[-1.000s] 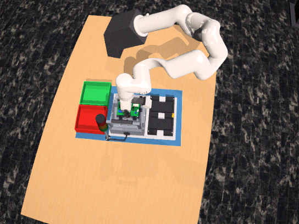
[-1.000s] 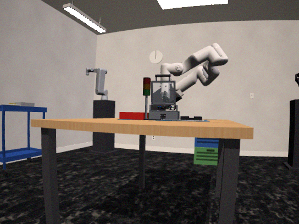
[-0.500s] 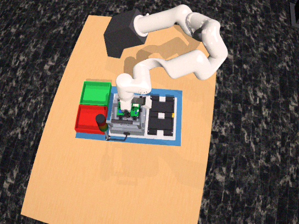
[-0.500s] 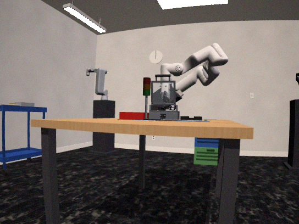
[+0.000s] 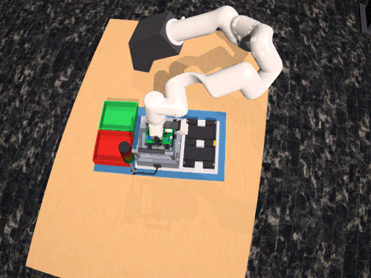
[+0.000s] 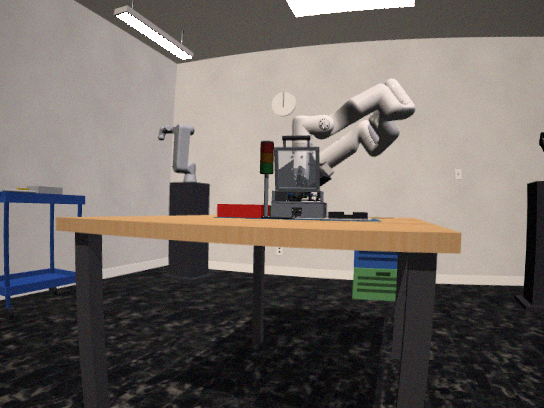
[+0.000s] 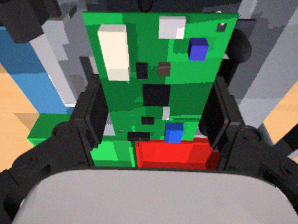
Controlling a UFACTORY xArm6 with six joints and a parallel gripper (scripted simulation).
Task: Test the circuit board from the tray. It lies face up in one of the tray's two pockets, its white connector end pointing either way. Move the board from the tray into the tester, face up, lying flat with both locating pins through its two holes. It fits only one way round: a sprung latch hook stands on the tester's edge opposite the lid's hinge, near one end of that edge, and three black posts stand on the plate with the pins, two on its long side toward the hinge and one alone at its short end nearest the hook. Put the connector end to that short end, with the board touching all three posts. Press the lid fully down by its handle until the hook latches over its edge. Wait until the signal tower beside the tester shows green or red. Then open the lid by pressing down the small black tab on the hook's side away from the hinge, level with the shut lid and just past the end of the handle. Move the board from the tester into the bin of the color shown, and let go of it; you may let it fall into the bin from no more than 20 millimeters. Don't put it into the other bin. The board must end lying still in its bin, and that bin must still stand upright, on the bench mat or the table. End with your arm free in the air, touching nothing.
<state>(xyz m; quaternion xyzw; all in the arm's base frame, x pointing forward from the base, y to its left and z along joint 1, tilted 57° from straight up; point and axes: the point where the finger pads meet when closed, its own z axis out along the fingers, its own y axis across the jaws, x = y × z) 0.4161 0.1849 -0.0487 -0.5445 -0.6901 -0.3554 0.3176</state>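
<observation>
Now: hand 10 mm short of the tester plate, 10 mm to the right of it and 20 mm above it. From my hand the other things lie so: tester lid (120 mm ahead, 30 mm to the left, 90 mm above); then black tab (70 mm behind, 40 mm to the left); then red bin (90 mm ahead, 190 mm to the right, 70 mm below).
</observation>
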